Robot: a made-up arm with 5 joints. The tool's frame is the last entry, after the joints.
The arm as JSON. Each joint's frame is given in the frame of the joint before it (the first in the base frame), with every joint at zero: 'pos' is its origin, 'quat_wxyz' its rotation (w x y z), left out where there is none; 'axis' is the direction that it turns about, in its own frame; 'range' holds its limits. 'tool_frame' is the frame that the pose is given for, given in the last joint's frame.
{
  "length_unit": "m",
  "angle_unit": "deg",
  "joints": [
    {
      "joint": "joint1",
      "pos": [
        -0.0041,
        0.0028,
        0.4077
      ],
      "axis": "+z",
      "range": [
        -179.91,
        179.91
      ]
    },
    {
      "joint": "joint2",
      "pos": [
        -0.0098,
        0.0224,
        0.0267
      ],
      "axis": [
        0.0,
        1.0,
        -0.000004
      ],
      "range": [
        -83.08,
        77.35
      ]
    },
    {
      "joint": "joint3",
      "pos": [
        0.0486,
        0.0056,
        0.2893
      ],
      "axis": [
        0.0,
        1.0,
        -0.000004
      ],
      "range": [
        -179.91,
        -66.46
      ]
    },
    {
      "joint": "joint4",
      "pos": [
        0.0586,
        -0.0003,
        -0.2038
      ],
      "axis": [
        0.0,
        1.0,
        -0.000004
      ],
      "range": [
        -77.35,
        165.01
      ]
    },
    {
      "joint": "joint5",
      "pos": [
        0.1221,
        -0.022,
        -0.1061
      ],
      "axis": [
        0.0,
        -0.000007,
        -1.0
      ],
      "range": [
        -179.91,
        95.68
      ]
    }
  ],
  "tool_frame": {
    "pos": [
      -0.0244,
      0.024,
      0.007
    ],
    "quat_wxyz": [
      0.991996,
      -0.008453,
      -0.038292,
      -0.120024
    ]
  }
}
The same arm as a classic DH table. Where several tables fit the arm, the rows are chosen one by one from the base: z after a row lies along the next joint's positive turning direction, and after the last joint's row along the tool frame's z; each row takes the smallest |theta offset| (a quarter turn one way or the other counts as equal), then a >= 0, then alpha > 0; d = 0 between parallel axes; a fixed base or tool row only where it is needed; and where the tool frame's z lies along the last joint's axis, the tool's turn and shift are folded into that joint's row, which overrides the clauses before.
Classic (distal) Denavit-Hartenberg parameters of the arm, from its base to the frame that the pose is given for. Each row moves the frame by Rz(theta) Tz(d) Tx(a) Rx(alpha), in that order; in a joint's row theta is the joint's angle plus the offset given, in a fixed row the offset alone. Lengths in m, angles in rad.
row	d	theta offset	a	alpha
base (fixed)	0	-0.5992	-0.005	0
joint1	0.4344	0.5992	-0.0098	-1.5708
joint2	0	-1.4044	0.2934	0
joint3	0	-0.4464	-0.2121	0
joint4	0.0057	-1.2908	-0.1221	1.5708
joint5	0.4931	-1.2331	-0.0146	-3.0631
tool (fixed)	0.3952	1.6677	0	0
Joint limits (rad, base to tool): -3.14..3.14 -1.45..1.35 -3.14..-1.1599 -1.35..2.88 -3.14..1.6699

